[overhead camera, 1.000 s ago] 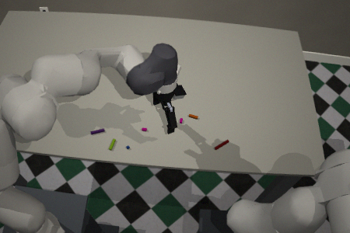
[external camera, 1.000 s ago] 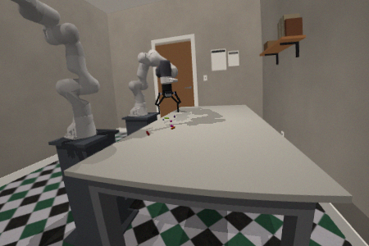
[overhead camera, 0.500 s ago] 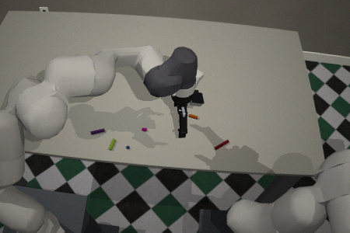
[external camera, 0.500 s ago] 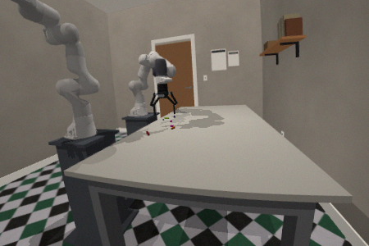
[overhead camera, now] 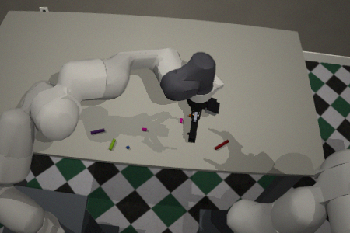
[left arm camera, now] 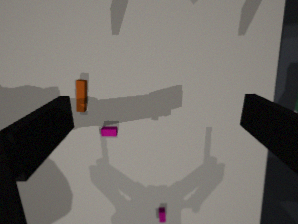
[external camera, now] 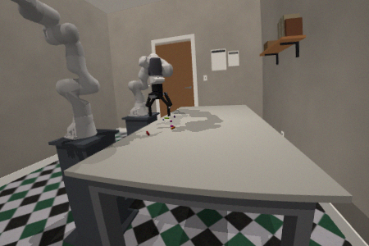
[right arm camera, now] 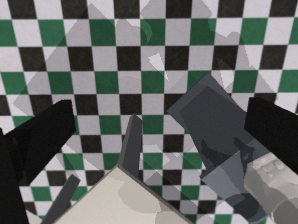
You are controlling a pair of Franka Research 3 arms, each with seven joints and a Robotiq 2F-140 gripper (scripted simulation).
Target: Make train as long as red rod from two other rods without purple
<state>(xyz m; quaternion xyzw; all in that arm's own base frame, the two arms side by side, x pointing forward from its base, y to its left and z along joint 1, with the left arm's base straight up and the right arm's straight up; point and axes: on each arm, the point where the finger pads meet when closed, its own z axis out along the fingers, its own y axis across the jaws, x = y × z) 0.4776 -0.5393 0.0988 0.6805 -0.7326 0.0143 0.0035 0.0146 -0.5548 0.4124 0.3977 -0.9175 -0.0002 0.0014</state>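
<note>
The red rod lies 30 mm behind my left hand, 130 mm to the right of it and 90 mm below it. Round my left hand: small blue rod 90 mm behind, 260 mm to the left, 90 mm below; then lime rod 80 mm behind, 330 mm to the left, 90 mm below; then orange rod 90 mm ahead, 90 mm below.
</note>
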